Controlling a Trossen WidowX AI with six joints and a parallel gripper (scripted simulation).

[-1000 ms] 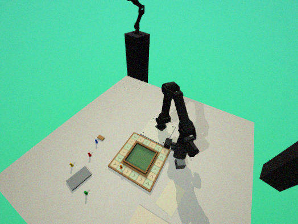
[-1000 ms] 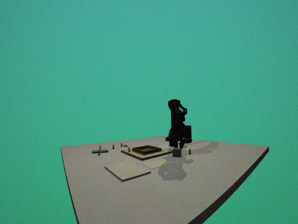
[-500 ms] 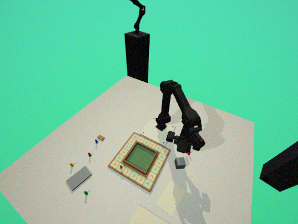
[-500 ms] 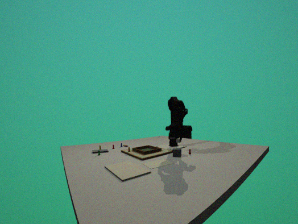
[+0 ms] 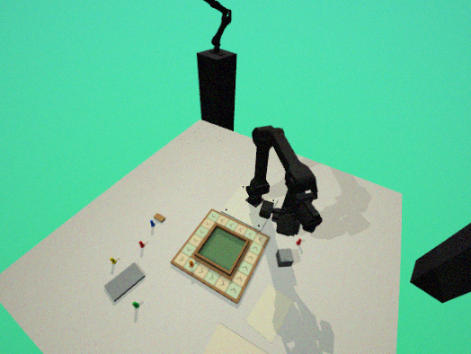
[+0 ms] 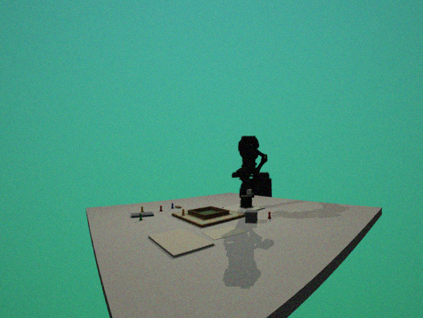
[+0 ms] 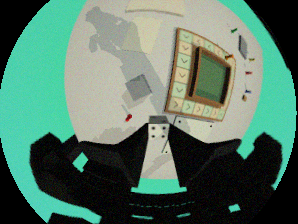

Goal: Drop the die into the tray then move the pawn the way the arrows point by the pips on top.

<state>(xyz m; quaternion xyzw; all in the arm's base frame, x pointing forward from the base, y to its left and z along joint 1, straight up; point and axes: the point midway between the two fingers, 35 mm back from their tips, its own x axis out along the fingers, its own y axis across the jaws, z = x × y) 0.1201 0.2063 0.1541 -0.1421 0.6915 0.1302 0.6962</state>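
The orange pawn is 29 cm ahead of my gripper tip, 18 cm to the right of it and 10 cm below it. The rest, counted from my gripper tip: grey block: 4 cm ahead, 6 cm to the left, 10 cm below; then tray: 16 cm ahead, 15 cm to the right, 12 cm below; then white die: right at my gripper tip.
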